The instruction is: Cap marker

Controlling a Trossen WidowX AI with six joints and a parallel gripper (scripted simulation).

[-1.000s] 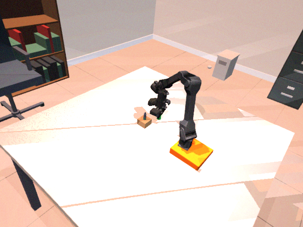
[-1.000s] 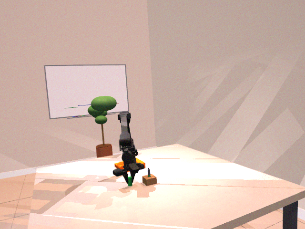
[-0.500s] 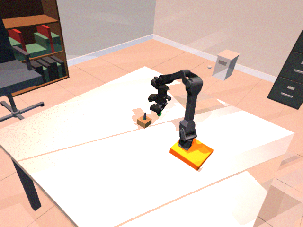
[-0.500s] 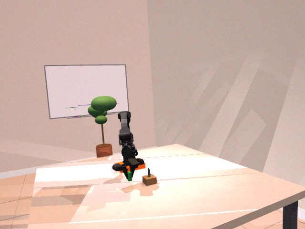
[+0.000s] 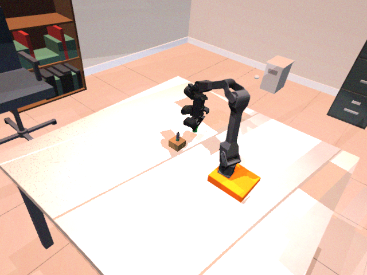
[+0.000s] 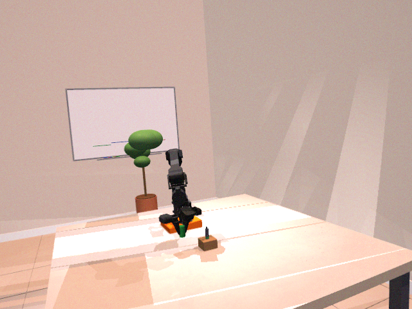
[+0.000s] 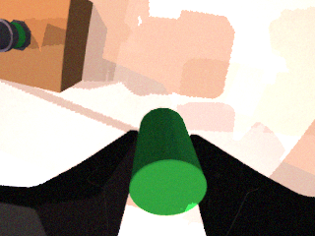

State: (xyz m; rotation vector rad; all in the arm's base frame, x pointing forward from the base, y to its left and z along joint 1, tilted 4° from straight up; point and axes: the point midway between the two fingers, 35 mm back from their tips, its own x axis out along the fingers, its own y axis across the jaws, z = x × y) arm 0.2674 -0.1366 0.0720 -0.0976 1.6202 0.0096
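The tan holder block lies 40 mm ahead of my gripper tip, 100 mm to the left of it and 60 mm below it. Round my gripper tip: green cap (10 mm above).
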